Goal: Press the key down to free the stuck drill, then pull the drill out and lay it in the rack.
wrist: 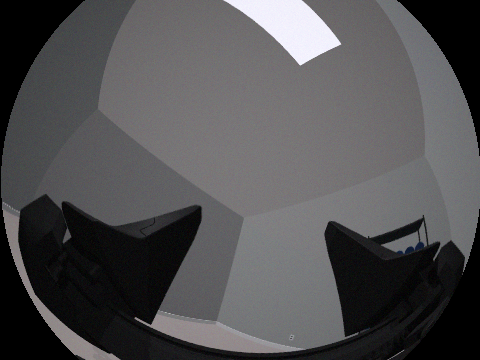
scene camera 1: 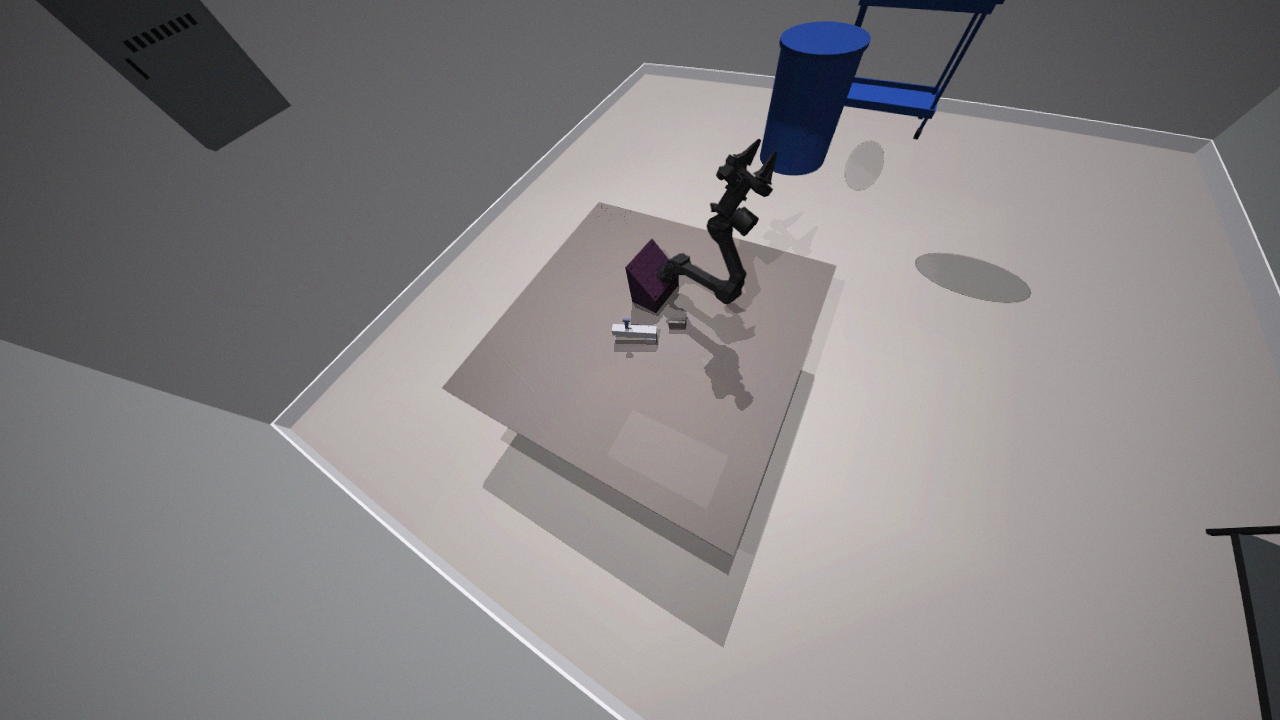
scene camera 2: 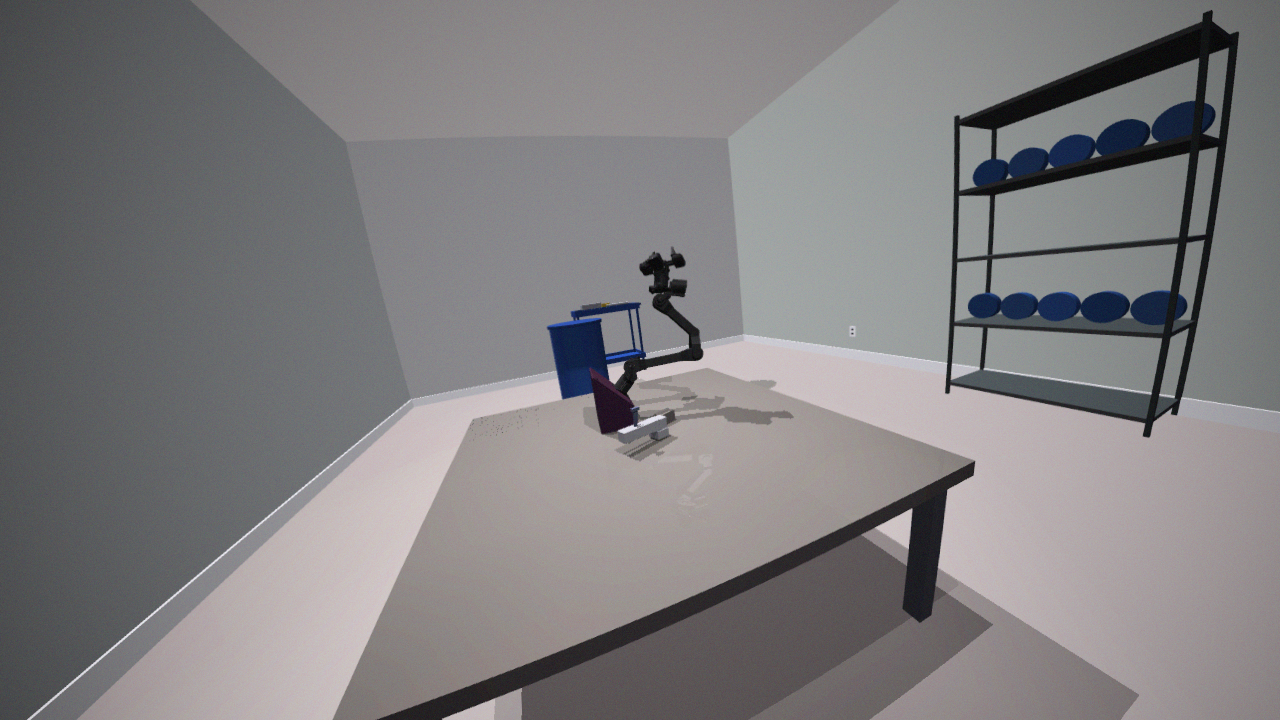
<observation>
The gripper [scene camera 1: 767, 145] is open and holds nothing. Further things: a light grey fixture [scene camera 2: 656, 427].
The gripper also shows in the wrist view [wrist: 266, 222] and in scene camera 2 [scene camera 2: 663, 249].
</observation>
